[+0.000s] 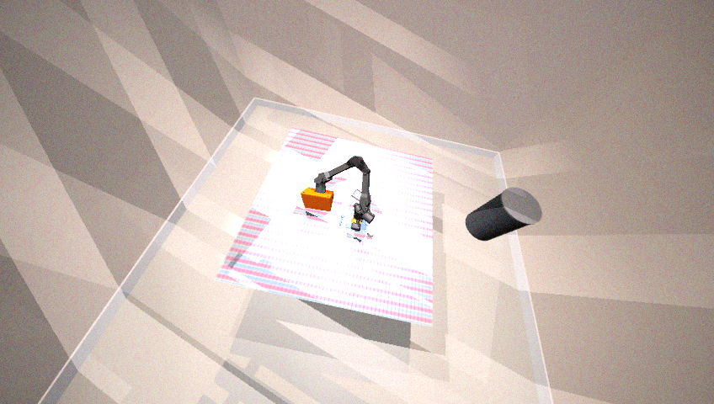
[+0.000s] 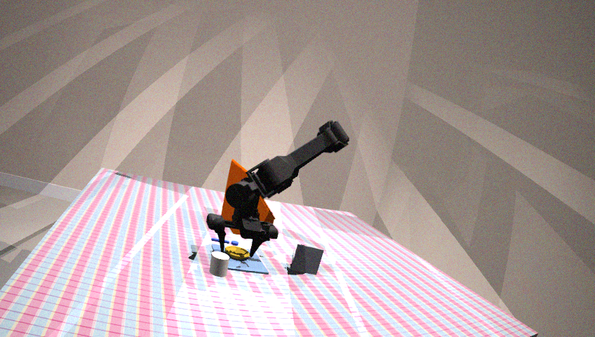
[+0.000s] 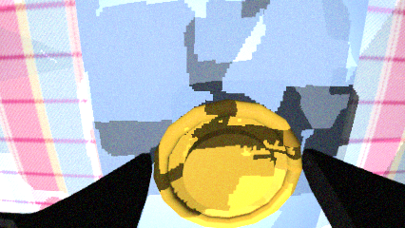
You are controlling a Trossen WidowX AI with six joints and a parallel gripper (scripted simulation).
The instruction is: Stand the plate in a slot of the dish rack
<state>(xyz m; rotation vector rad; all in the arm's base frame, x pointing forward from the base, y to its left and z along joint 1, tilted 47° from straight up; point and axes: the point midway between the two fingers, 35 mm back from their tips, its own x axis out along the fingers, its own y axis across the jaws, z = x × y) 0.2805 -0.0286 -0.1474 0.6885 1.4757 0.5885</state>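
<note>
My gripper tip is 1 cm short of the pale blue sheet and 1 cm above it. From my gripper tip the other things lie so: yellow plate: 1 cm above; then dish rack: 1 cm ahead, 20 cm to the left, 1 cm above.
</note>
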